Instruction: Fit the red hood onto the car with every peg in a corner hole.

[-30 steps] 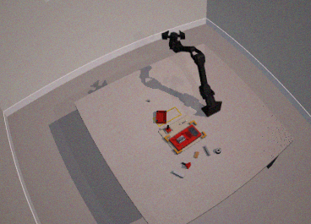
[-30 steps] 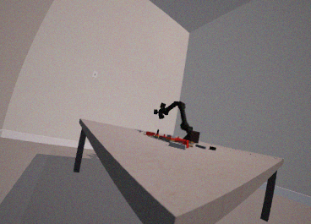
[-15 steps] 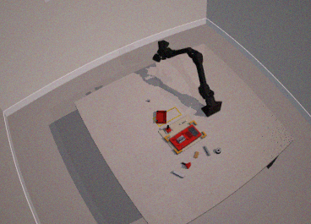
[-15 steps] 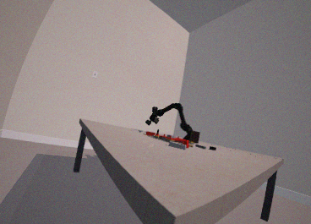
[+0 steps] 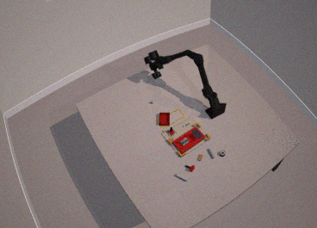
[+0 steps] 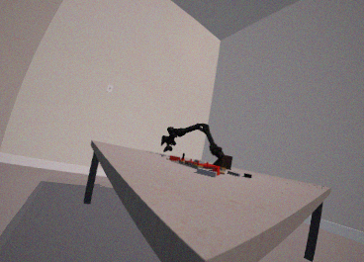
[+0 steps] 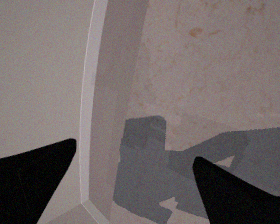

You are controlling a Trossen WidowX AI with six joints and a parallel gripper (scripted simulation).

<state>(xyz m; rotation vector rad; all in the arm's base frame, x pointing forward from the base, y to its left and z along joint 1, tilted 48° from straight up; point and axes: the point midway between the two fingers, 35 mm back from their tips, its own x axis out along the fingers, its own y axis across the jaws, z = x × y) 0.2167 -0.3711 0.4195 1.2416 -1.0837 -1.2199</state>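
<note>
Right now the red hood is 130 mm ahead of my gripper tip, 450 mm to the left of it and 40 mm below it.
</note>
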